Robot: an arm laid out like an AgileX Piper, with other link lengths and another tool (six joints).
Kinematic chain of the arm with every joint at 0, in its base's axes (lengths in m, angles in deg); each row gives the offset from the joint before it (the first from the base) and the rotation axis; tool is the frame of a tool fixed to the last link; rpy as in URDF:
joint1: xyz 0 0 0.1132 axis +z
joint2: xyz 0 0 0 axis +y
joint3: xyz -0.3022 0 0.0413 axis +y
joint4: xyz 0.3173 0 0.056 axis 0.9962 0 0.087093
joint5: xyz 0 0 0 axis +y
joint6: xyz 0.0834 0 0.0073 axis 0.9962 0 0.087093
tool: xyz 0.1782 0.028 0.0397 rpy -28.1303 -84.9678 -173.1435
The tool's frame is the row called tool.
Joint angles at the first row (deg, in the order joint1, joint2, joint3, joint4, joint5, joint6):
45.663, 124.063, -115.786, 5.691, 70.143, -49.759
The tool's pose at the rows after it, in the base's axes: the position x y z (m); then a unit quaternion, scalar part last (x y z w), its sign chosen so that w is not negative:
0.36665 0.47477 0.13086 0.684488 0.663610 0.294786 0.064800
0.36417 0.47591 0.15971 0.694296 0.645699 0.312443 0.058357
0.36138 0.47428 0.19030 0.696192 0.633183 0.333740 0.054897
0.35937 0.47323 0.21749 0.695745 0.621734 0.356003 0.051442
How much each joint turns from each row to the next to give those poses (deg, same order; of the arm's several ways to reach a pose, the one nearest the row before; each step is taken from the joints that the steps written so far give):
0.000, -2.782, -0.002, 1.937, 0.202, 1.656
0.000, -2.684, 0.001, 0.580, 0.134, 1.971
0.000, -2.926, 0.001, 0.189, 0.123, 0.988
0.000, -2.528, 0.000, 0.183, -0.359, 0.649

